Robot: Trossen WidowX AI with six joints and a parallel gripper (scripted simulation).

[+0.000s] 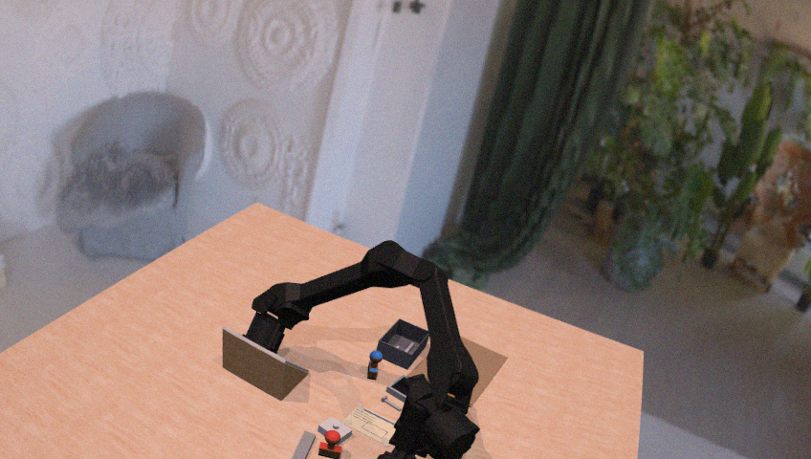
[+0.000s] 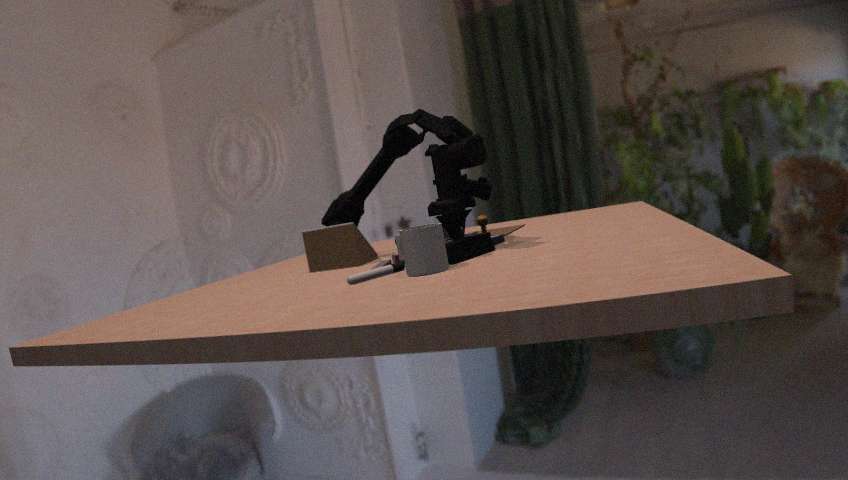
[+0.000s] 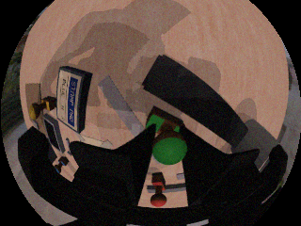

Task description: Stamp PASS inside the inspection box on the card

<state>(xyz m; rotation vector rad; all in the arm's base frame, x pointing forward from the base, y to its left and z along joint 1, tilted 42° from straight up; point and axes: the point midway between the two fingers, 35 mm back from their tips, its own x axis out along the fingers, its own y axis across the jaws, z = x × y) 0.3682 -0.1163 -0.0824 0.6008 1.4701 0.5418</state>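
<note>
Now: gripper tip 250 mm to the right of the dark flat pad, 60 mm past it and 20 mm above it. Also, from my gripper tip: green-knobbed stamp: right at my gripper tip; then blue-and-white labelled box: 140 mm to the left, 20 mm ahead, 10 mm below; then red-knobbed stamp: 130 mm behind, 10 mm below.
</note>
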